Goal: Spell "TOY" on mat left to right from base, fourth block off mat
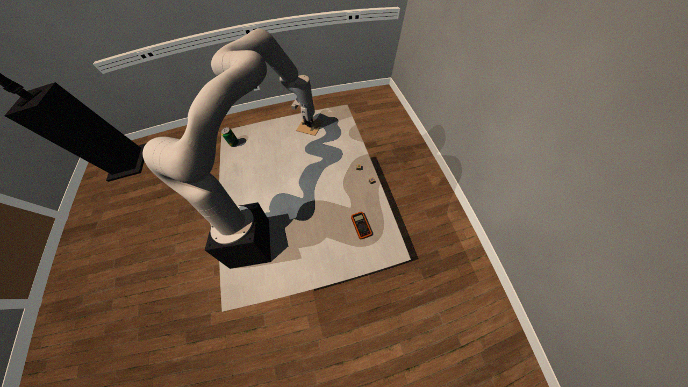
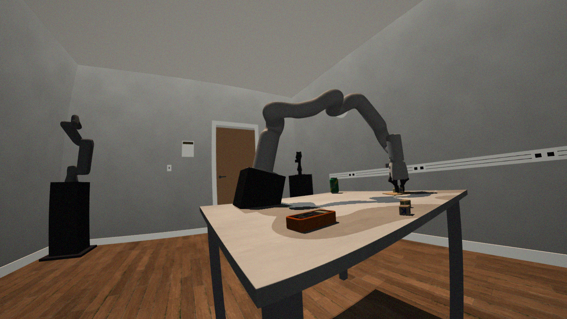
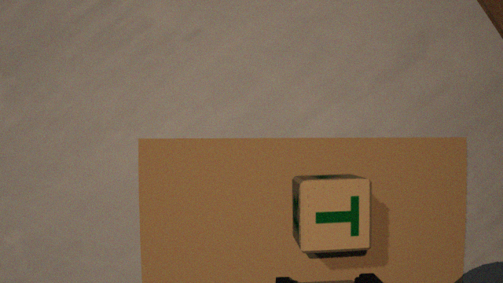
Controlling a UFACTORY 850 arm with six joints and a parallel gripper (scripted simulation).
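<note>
The tan square mat is 30 mm below my hand. Round my hand: orange multimeter: 130 mm ahead, 750 mm to the right, 10 mm below; then block: 40 mm behind, 20 mm to the left, 10 mm below; then green soda can: 520 mm behind, 10 mm to the right, 30 mm above.
</note>
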